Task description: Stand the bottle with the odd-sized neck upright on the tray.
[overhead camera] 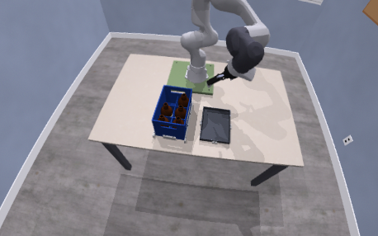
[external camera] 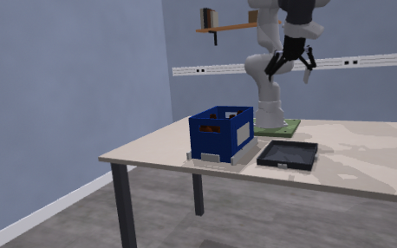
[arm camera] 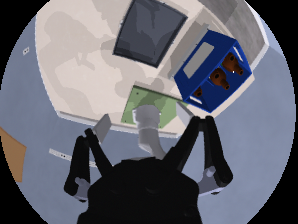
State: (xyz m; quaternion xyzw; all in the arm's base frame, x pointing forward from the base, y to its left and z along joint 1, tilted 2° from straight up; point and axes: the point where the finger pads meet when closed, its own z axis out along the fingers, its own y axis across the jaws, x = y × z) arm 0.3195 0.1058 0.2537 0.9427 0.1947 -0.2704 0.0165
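Now: hand 8 cm short of the blue crate, 27 cm to the left of it and 20 cm above it. From my hand the other things lie so: dark tray 12 cm ahead, 1 cm to the left, 27 cm below; bottle 20 cm to the right, 19 cm below.
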